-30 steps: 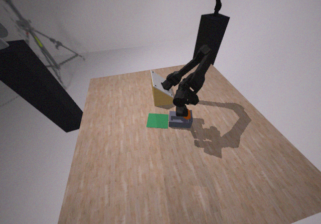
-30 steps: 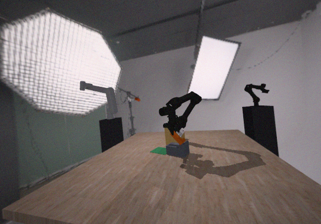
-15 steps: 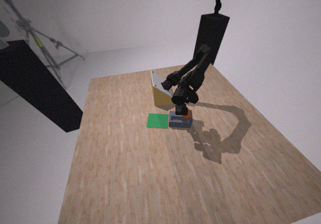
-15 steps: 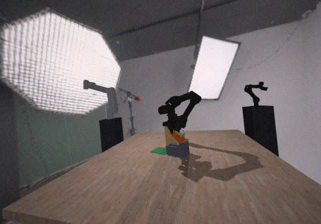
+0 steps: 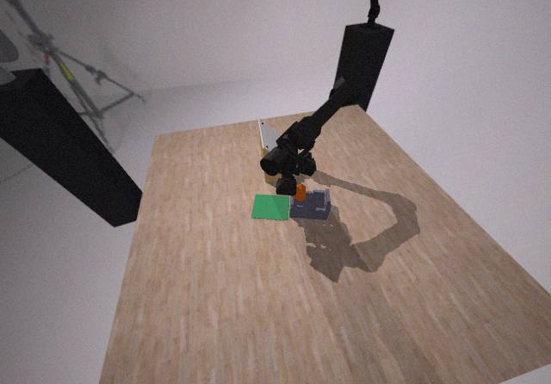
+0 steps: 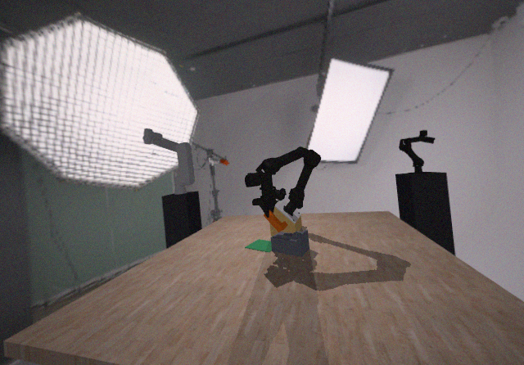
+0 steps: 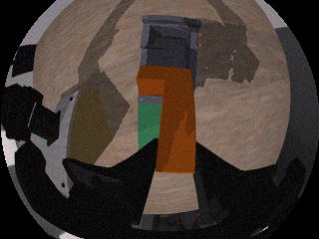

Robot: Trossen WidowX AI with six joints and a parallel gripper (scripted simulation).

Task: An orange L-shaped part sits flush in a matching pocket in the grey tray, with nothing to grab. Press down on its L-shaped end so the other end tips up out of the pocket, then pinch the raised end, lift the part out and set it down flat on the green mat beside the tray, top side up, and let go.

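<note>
My gripper tip is 4 cm past the green mat, 5 cm to the left of it and 17 cm above it. Also, from my gripper tip: orange L-shaped part: 4 cm to the left, 3 cm below.
</note>
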